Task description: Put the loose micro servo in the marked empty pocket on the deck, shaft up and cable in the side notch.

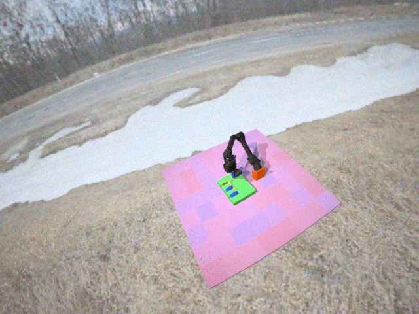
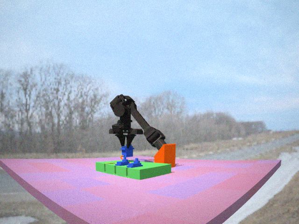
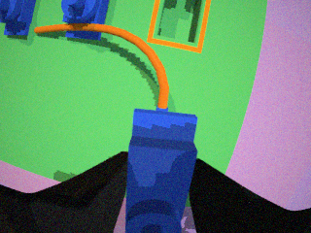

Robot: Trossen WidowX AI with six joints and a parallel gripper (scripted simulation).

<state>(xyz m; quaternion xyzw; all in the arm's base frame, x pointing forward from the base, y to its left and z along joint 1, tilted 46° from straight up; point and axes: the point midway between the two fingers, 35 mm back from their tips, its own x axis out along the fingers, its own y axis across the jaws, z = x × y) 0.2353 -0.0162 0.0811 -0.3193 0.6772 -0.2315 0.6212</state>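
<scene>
Now: gripper tip 20 mm past the green deck, 70 mm to the right of it and 100 mm above it.
</scene>
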